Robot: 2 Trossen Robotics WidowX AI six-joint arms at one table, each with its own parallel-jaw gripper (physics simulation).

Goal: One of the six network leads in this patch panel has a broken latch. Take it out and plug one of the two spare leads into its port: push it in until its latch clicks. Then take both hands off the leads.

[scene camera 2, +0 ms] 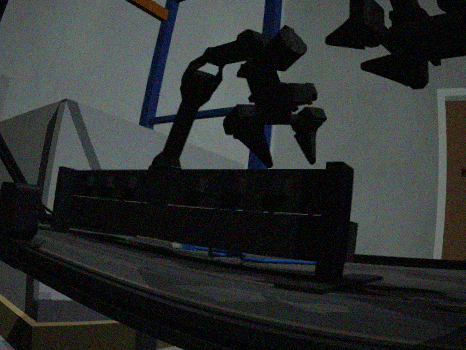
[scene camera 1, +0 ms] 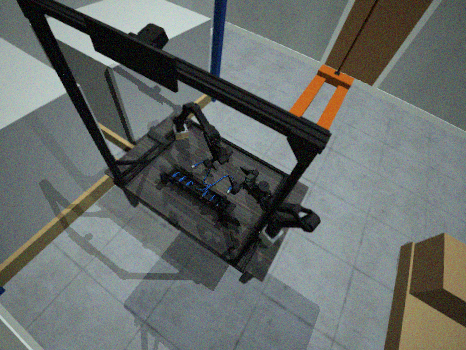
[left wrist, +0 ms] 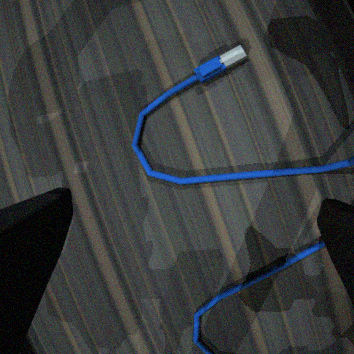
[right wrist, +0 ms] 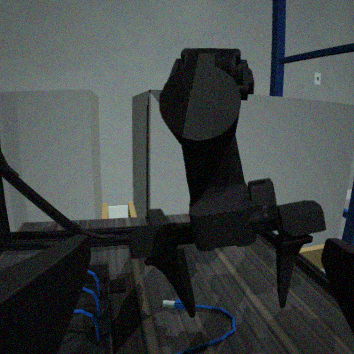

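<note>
My right gripper [scene camera 2: 344,54], [right wrist: 209,250]: open, holding nothing. My left gripper [scene camera 2: 293,165], [left wrist: 200,206], [right wrist: 236,311]. Panel back wall [scene camera 2: 294,236] visible.
</note>
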